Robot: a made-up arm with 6 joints.
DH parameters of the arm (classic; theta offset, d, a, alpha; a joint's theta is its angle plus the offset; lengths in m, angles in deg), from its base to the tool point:
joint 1: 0 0.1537 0 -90
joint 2: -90 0 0.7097 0
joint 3: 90 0.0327 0 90
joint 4: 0 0.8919 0 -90
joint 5: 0 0 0 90
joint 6: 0 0.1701 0 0
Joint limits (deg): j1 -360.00..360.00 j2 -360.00..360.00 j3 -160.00..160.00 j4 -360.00..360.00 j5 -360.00..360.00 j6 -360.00..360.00
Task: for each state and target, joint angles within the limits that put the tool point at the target. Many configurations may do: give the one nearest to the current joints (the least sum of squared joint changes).
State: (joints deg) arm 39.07 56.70 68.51 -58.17 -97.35 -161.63
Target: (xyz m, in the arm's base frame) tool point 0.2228 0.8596 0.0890
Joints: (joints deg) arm 63.81 31.78 115.74 -67.89 -111.41 -161.63
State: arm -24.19 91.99 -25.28 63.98 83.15 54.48
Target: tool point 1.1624 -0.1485 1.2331
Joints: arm -16.33 64.45 -34.90 65.75 77.86 54.48
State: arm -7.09 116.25 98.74 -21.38 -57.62 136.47
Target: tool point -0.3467 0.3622 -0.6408
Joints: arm -34.24 138.79 123.10 -30.25 -56.78 136.47
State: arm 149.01 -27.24 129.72 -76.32 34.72 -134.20
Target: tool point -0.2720 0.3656 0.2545
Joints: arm 137.47 -40.71 154.44 -74.08 46.31 -134.20
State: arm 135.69 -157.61 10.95 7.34 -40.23 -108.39
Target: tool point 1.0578 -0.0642 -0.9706
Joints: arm 176.44 -167.45 59.49 14.65 -52.89 -108.39
